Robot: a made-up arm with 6 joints. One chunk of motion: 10 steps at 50 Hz.
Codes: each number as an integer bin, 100 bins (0 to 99) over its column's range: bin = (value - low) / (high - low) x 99, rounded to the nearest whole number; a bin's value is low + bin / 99 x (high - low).
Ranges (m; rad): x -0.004..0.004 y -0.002..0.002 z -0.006..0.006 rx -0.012..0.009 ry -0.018..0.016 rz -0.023..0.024
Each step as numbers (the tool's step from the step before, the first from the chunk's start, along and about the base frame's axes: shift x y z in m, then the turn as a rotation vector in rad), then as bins.
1 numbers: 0.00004 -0.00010 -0.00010 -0.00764 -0.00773 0.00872
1 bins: 50 47 49 21 30 67
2 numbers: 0.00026 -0.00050 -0.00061 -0.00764 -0.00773 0.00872
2 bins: 53 37 44 21 30 67
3 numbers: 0.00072 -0.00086 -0.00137 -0.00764 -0.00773 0.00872
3 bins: 58 28 38 21 30 67
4 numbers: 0.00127 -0.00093 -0.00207 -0.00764 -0.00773 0.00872
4 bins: 65 26 32 21 30 67
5 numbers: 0.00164 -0.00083 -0.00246 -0.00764 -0.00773 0.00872
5 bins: 70 29 29 21 30 67
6 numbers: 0.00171 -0.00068 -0.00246 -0.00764 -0.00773 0.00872
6 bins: 71 33 29 21 30 67
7 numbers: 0.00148 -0.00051 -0.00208 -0.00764 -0.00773 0.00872
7 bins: 68 37 32 21 30 67
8 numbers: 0.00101 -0.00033 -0.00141 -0.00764 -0.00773 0.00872
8 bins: 62 41 38 21 30 67
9 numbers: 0.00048 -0.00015 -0.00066 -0.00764 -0.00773 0.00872
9 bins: 55 46 44 21 30 67
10 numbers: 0.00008 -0.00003 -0.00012 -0.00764 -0.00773 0.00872
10 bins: 50 49 49 21 30 67
